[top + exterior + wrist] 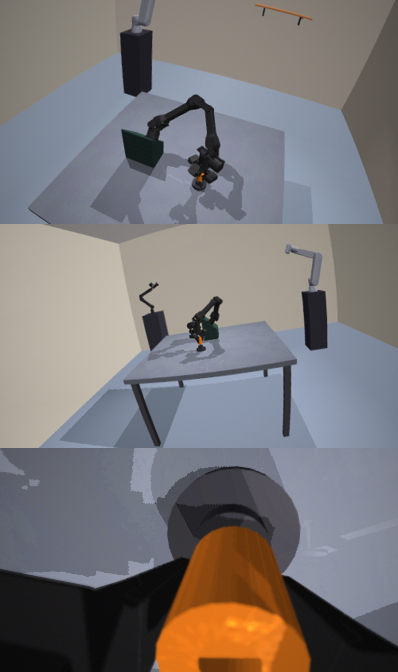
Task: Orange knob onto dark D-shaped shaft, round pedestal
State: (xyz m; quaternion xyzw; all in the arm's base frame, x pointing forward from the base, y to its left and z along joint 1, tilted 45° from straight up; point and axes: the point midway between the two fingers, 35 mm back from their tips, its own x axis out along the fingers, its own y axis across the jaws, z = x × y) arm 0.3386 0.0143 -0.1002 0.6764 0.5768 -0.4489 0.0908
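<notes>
The orange knob lies 2 cm above my gripper tip. Round my gripper tip: pedestal 4 cm below.
</notes>
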